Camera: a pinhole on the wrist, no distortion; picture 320 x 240 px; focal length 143.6 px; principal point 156.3 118.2 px. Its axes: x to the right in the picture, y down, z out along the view. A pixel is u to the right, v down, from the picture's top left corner.
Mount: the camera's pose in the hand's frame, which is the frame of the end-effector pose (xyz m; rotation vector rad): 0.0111 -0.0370 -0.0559 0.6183 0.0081 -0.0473
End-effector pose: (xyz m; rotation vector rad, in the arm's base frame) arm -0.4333 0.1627 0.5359 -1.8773 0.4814 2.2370
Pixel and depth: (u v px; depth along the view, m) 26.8 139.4 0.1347
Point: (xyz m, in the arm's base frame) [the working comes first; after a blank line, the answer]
In the camera's frame: -0.1215 0.0199 0.1347

-0.4435 0.2819 0.6420
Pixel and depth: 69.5 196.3 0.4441
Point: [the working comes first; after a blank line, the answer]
In the camera's frame: -0.2684 0.2415 0.4441

-0.7739 0.4222 0.8360
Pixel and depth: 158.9 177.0 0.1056
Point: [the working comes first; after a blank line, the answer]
In the camera's frame: 0.0019 0.0432 0.1056

-0.4652 0.2402 0.5219
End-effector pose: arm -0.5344 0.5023 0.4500 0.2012 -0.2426 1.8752
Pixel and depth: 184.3 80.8 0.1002
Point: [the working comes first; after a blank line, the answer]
In the camera's frame: 0.0195 -0.0261 0.1002

-0.4318 0.5614 0.4751
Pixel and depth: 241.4 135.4 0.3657
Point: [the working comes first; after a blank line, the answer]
In the camera's frame: 0.2167 0.0438 0.3657

-0.3888 0.7075 0.7768
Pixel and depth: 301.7 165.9 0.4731
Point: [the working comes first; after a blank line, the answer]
In the camera's frame: 0.4790 0.1572 0.4731

-0.4869 0.9063 0.9867
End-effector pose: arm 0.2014 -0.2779 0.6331 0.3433 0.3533 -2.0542
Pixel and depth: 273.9 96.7 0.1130
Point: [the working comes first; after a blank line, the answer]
In the camera's frame: 0.0925 -0.0169 0.1130

0.0455 -0.3112 0.6293
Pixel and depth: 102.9 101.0 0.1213
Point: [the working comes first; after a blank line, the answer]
In the camera's frame: -0.0451 -0.0145 0.1213

0.1123 -0.2081 0.6918
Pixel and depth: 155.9 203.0 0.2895
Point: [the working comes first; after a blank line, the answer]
In the camera's frame: -0.0008 0.1710 0.2895

0.1094 -0.3675 0.8899
